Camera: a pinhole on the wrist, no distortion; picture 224 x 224 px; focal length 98.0 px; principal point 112.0 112.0 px. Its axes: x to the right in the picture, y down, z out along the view. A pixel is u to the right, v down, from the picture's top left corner.
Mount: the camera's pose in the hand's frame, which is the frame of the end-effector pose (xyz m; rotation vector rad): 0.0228 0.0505 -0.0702 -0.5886 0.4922 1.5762
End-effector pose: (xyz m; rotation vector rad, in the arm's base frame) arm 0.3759 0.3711 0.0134 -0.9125 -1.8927 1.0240
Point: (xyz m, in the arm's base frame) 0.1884 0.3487 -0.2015
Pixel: 69.3 113.6
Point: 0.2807 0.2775 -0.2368
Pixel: 84.4 150.5
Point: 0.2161 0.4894 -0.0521
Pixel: 40.1 26.0
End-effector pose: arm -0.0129 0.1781 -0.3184 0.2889 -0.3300 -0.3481
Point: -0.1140 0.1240 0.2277
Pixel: 43.8 97.2
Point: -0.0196 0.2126 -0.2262
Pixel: 42.8 121.4
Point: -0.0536 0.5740 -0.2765
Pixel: 204.5 181.1
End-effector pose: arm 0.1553 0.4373 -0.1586 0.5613 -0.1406 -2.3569
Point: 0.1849 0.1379 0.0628
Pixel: 116.1 83.0
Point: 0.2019 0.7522 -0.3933
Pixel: behind the camera
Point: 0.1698 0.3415 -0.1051
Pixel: 77.7 95.8
